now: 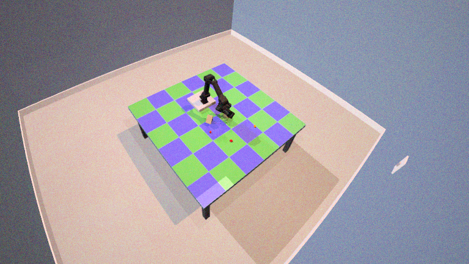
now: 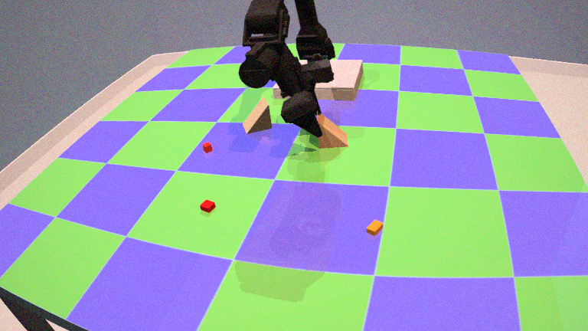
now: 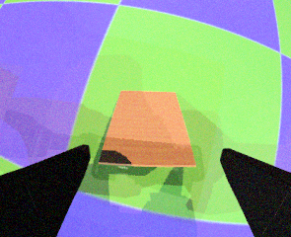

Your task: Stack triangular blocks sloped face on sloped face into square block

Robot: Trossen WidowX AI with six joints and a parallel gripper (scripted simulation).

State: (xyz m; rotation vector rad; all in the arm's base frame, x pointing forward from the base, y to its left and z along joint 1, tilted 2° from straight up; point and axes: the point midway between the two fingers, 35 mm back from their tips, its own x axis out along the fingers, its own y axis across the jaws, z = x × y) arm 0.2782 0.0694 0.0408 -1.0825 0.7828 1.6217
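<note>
My gripper tip is 30 mm above the triangular block, 10 mm to the right of it and 10 mm past it. From my gripper tip the other things lie so: small orange block (240 mm ahead, 160 mm to the left, 40 mm below).
</note>
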